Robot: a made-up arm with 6 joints.
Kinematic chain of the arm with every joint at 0, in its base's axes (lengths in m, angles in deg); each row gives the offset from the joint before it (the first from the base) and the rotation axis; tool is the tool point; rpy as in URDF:
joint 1: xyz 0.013 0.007 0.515 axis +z
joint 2: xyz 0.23 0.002 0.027 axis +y
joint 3: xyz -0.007 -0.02 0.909 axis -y
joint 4: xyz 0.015 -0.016 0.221 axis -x
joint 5: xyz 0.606 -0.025 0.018 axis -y
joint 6: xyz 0.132 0 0.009 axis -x
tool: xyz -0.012 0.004 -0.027 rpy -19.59 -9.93 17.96
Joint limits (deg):
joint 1: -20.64..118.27
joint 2: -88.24..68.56
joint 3: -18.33..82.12
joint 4: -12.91..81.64
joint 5: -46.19..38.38
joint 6: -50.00..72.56
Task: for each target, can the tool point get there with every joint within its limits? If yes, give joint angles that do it. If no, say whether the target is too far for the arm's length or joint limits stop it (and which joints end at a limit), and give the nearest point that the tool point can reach.
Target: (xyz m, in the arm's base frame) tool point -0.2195 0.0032 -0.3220
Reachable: no: joint limits stop it (at a limit: joint 1, joint 2, joint 3, joint 4, joint 5) | nearest point -0.5412 1.1246 0.1983 | short by 1.277 m
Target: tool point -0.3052 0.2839 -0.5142
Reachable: no: joint limits stop it (at a limit: joint 1, joint 2, joint 3, joint 4) | nearest point -0.5406 1.1261 0.1968 | short by 1.127 m
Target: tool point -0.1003 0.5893 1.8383
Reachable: yes | joints 104.10 -18.66 -6.76 42.08 21.42 58.63
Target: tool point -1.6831 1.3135 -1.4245
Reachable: no: too far | nearest point -0.6772 1.2182 0.1711 | short by 1.889 m
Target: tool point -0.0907 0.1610 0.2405
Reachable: no: joint limits stop it (at a limit: joint 1, joint 2, joint 3, joint 4, joint 5) | nearest point -0.5367 1.1263 0.1978 | short by 1.064 m
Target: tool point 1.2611 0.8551 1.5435
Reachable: yes | joints 35.74 37.27 39.15 57.25 4.81 14.13
